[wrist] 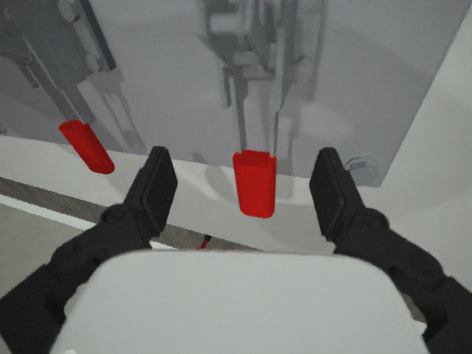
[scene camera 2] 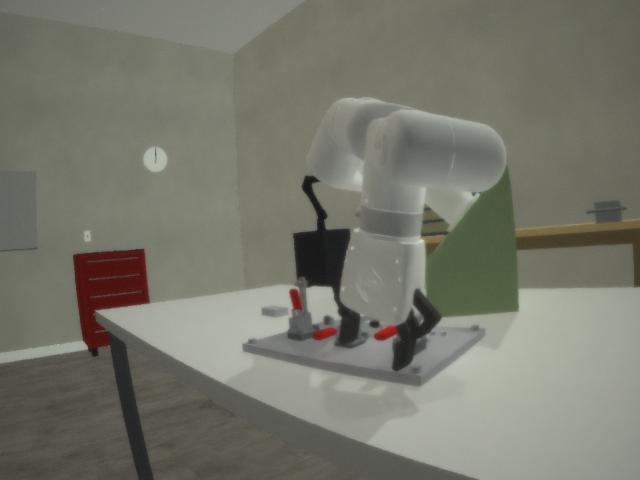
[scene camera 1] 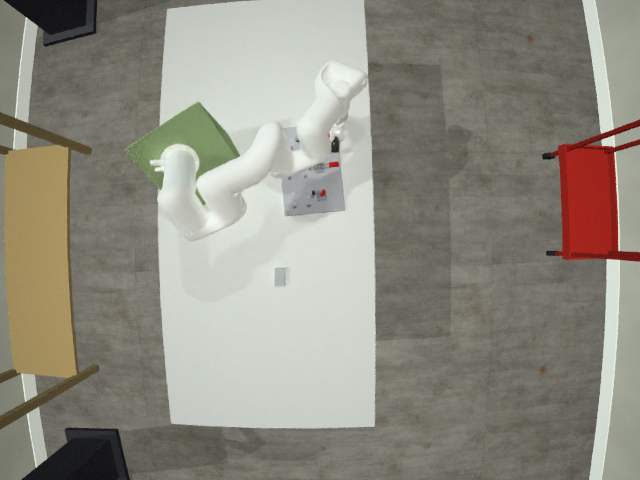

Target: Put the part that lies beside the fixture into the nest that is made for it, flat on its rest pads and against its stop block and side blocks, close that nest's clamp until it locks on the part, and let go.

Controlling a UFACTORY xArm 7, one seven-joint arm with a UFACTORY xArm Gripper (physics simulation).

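Places are measured from the arm's base along level axes (x right, y ahead, z up), in millimetres.
Where they show: gripper, fingertip midpoint: (wrist: 242, 165) (scene camera 2: 373, 354) (scene camera 1: 334, 141); arm's base, origin of the base link: (scene camera 2: 465, 213) (scene camera 1: 180, 161).
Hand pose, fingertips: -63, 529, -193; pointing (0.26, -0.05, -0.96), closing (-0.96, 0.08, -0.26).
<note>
Each offset is from my fingertips to the top centre of the thing, as dx, dy, dz. "spot": to the spot under its first point. Level surfaces: height alone.
The part, a small grey block @[+499, -264, -9] (scene camera 1: 279, 276) (scene camera 2: 274, 311), lies flat on the table, apart from the grey fixture plate (scene camera 1: 330, 205) (scene camera 2: 310, 356) (wrist: 165, 100). The clamp nearest the part has its red handle @[+205, -62, +76] (scene camera 1: 322, 193) (scene camera 2: 295, 299) raised. The middle clamp's red handle @[spot: +96, -14, +22] (scene camera 1: 333, 164) (scene camera 2: 324, 333) (wrist: 87, 147) lies low, pointing outward. My gripper (scene camera 2: 376, 343) (wrist: 242, 165) is open and low over the plate's far end. The end clamp's red handle @[spot: -21, +0, +32] (scene camera 2: 385, 332) (wrist: 256, 185) stands between the spread fingers, with gaps on both sides. The arm hides parts of the nests in scene camera 1.
A green wedge-shaped block (scene camera 1: 206, 129) (scene camera 2: 480, 263) stands by the arm's base on the white table @[dz -29] (scene camera 1: 268, 361) (scene camera 2: 558, 361). The middle clamp is close beside one finger. A red chair (scene camera 1: 589, 201) stands off the table.
</note>
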